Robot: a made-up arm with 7 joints. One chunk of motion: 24 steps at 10 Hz.
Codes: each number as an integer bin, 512 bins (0 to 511) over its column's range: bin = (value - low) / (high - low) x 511, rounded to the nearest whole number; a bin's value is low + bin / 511 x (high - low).
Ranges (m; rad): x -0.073..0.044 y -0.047..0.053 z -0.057..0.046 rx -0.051..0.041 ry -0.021..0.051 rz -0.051..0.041
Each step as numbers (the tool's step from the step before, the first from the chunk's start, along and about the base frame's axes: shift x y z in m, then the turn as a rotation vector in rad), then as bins.
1 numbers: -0.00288 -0.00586 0.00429 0.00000 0.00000 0.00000
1 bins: 306 210 304 283 149 283
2 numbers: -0.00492 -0.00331 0.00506 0.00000 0.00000 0.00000
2 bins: 297 223 308 283 149 283
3 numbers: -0.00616 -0.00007 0.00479 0.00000 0.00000 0.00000
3 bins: 292 240 307 283 149 283
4 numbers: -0.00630 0.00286 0.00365 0.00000 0.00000 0.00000
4 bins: 291 255 301 283 149 283
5 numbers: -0.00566 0.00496 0.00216 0.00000 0.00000 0.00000
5 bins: 294 266 294 283 149 283
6 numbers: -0.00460 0.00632 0.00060 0.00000 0.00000 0.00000
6 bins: 299 272 286 283 149 283
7 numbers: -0.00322 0.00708 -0.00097 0.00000 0.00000 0.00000
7 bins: 305 276 278 283 149 283
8 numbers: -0.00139 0.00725 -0.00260 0.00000 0.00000 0.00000
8 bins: 313 277 270 283 149 283
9 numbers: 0.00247 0.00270 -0.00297 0.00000 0.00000 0.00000
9 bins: 330 254 268 283 149 283
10 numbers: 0.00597 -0.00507 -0.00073 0.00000 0.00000 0.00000
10 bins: 345 214 279 283 149 283
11 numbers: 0.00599 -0.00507 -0.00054 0.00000 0.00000 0.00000
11 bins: 345 214 280 283 149 283
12 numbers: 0.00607 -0.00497 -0.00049 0.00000 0.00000 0.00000
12 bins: 345 215 280 283 149 283
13 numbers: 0.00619 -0.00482 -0.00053 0.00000 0.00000 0.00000
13 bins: 346 216 280 283 149 283
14 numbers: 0.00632 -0.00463 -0.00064 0.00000 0.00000 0.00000
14 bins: 346 217 280 283 149 283
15 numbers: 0.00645 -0.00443 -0.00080 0.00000 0.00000 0.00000
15 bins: 347 218 279 283 149 283
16 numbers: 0.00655 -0.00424 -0.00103 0.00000 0.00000 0.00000
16 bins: 347 219 278 283 149 283
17 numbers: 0.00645 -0.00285 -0.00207 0.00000 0.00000 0.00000
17 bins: 347 226 273 283 149 283
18 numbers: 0.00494 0.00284 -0.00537 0.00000 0.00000 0.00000
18 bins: 340 255 256 283 149 283
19 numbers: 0.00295 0.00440 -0.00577 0.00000 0.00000 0.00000
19 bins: 332 263 254 283 149 283
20 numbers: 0.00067 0.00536 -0.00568 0.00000 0.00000 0.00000
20 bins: 322 268 255 283 149 283
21 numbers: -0.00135 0.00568 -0.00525 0.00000 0.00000 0.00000
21 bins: 313 269 257 283 149 283
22 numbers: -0.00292 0.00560 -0.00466 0.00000 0.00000 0.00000
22 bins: 306 269 260 283 149 283
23 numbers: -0.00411 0.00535 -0.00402 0.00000 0.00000 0.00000
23 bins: 301 268 263 283 149 283
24 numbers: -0.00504 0.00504 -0.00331 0.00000 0.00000 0.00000
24 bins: 297 266 266 283 149 283
